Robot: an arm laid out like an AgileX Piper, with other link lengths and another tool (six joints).
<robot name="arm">
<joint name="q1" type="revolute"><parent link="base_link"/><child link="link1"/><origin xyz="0 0 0.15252" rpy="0 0 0"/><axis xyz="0 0 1"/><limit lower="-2.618" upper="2.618"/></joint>
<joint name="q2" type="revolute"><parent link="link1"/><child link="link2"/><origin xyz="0 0 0" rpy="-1.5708 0 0"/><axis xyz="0 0 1"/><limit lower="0" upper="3.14"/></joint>
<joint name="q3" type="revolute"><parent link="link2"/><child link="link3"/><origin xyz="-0.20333 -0.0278 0" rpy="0 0 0"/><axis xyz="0 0 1"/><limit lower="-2.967" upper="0"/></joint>
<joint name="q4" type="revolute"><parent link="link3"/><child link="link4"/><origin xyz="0.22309 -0.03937 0" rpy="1.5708 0 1.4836"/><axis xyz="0 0 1"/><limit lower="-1.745" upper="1.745"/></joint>
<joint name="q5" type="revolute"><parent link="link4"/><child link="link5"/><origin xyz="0 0 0" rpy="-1.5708 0 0"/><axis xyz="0 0 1"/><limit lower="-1.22" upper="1.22"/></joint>
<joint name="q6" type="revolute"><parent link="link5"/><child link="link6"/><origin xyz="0 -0.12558 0" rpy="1.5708 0 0"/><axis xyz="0 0 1"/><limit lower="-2.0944" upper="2.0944"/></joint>
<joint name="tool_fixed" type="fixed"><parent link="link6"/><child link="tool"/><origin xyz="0.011 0.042 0.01" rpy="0 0.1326 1.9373"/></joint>
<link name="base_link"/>
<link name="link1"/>
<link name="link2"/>
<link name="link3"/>
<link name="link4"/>
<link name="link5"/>
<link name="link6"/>
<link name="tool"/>
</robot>
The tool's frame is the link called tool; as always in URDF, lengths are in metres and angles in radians.
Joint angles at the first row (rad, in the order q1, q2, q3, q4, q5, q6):
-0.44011 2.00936 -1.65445 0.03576 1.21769 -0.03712
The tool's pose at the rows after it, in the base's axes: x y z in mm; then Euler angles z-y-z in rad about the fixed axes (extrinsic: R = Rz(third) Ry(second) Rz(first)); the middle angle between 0 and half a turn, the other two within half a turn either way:
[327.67 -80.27 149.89 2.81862 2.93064 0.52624]
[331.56 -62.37 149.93 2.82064 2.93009 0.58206]
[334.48 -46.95 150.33 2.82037 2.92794 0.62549]
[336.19 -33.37 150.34 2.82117 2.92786 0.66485]
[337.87 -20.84 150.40 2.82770 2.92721 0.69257]
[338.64 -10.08 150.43 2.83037 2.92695 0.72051]
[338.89 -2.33 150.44 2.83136 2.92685 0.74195]
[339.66 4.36 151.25 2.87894 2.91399 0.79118]
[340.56 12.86 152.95 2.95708 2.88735 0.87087]
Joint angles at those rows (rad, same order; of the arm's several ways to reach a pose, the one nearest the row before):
-0.38094 2.00937 -1.65432 0.04380 1.21769 -0.03483
-0.32691 2.00934 -1.65430 0.04452 1.21770 -0.03483
-0.28094 2.00936 -1.65578 0.04607 1.21771 -0.03295
-0.24045 2.00937 -1.65580 0.04608 1.21772 -0.03103
-0.20337 2.00933 -1.65571 0.04607 1.21767 -0.01521
-0.17161 2.00933 -1.65573 0.04607 1.21769 -0.00876
-0.14876 2.00936 -1.65577 0.04607 1.21770 -0.00637
-0.13526 2.00934 -1.65574 0.06266 1.21769 -0.00001
-0.12259 2.00933 -1.65573 0.09635 1.21769 -0.00001

